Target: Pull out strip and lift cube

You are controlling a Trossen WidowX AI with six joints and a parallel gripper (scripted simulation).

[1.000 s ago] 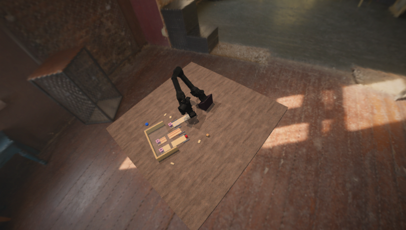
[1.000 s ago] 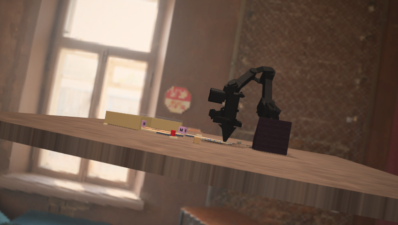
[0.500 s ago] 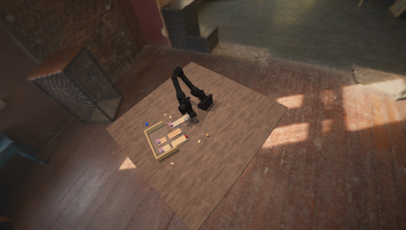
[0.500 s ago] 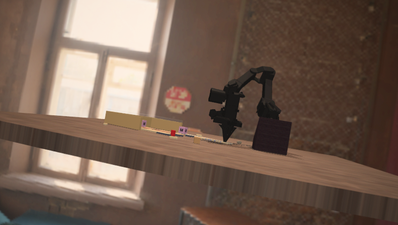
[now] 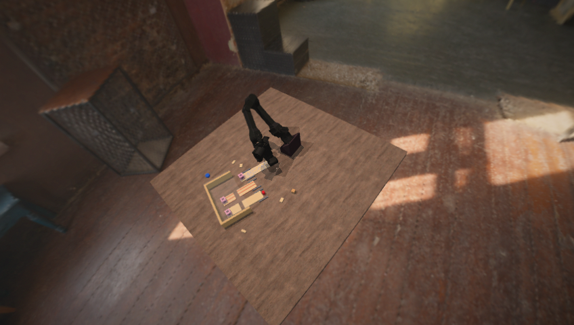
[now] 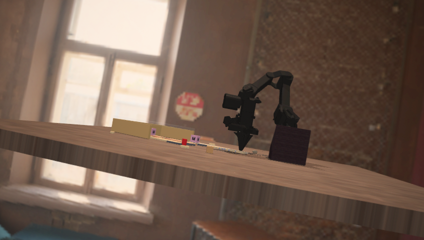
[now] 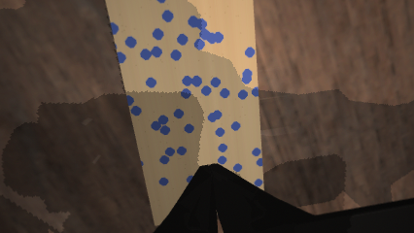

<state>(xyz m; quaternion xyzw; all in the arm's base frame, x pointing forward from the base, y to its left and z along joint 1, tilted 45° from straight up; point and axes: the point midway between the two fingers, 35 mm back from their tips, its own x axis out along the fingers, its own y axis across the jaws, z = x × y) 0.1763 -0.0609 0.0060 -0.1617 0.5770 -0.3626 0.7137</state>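
Now: gripper tip 10 cm short of the blue-dotted strip, 3 cm to the left of it and 1 cm above it. The rest, counted from my gripper tip: plain strip 28 cm ahead, 10 cm to the left; then red-striped strip 24 cm ahead, 2 cm to the left; then red cylinder 20 cm ahead, 13 cm to the left.
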